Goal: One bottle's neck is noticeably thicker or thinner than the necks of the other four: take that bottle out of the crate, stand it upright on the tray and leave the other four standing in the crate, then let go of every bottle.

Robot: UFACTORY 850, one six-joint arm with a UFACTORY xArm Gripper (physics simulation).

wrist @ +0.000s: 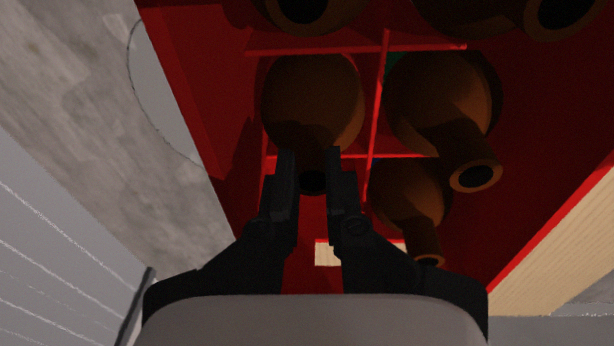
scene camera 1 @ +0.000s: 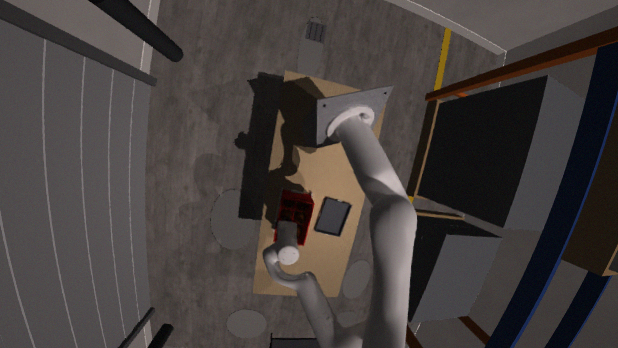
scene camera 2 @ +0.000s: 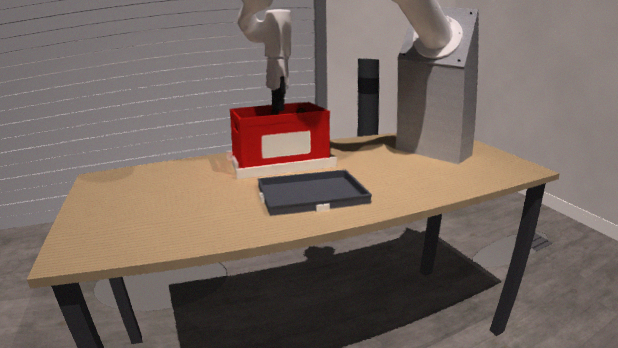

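The red crate (scene camera 1: 308,225) (scene camera 2: 250,145) (wrist: 200,100) stands left of the dark tray (scene camera 1: 334,216) (scene camera 2: 315,189), which is empty. In the wrist view, the brown bottle (wrist: 310,95) in the left cell has its neck between the black fingers of my gripper (scene camera 2: 278,107) (wrist: 311,167). The fingers sit against both sides of that neck, so my gripper is shut on it. A neighbouring bottle (wrist: 440,100) has a wider-looking mouth. Another bottle (wrist: 407,195) is at lower right. Two bottles (wrist: 307,31) (wrist: 460,17) are partly cut off at the top.
The crate's thin red dividers (wrist: 378,100) and high walls enclose the fingers. A white strip (scene camera 2: 285,167) runs along the crate's base on the wooden table (scene camera 1: 320,265) (scene camera 2: 150,215). The grey robot pedestal (scene camera 2: 435,110) stands on the table beyond the crate.
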